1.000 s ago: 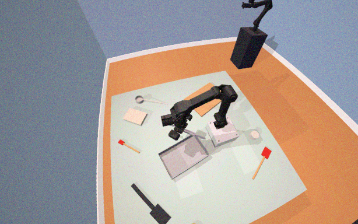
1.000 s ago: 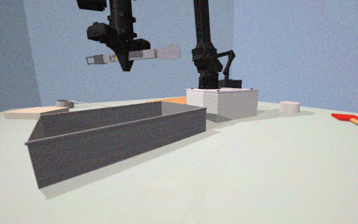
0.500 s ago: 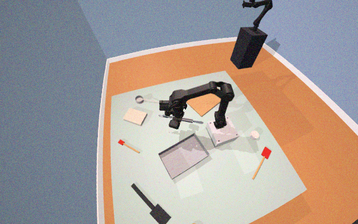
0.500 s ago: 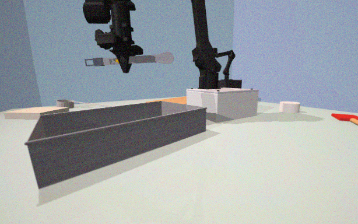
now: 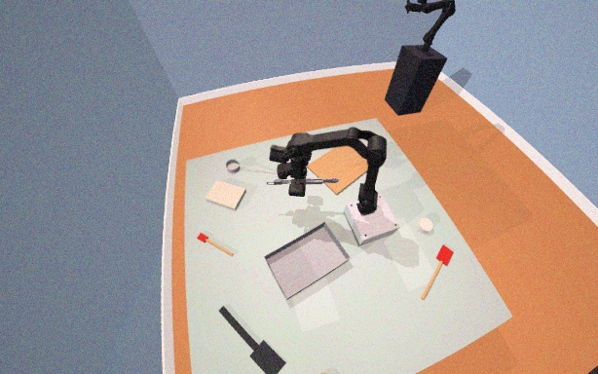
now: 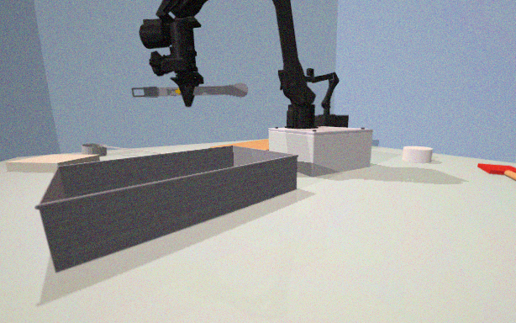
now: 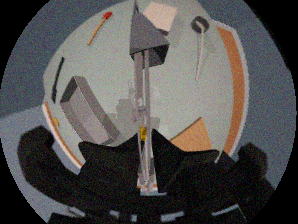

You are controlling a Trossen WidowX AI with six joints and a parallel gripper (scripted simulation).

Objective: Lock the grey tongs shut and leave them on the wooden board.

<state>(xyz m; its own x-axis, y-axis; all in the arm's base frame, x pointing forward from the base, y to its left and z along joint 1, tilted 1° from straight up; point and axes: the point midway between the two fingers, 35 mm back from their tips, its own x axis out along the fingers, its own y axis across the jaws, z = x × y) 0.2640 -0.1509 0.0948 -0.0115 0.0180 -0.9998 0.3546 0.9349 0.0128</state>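
My gripper tip is 310 mm past the wooden board, 180 mm to the left of it and 150 mm above it. From my gripper tip the other things lie so: white puck 540 mm behind, 290 mm to the left, 140 mm below; then grey roasting tin 40 mm ahead, 280 mm to the left, 130 mm below; then pale board 360 mm ahead, 140 mm to the right, 140 mm below.
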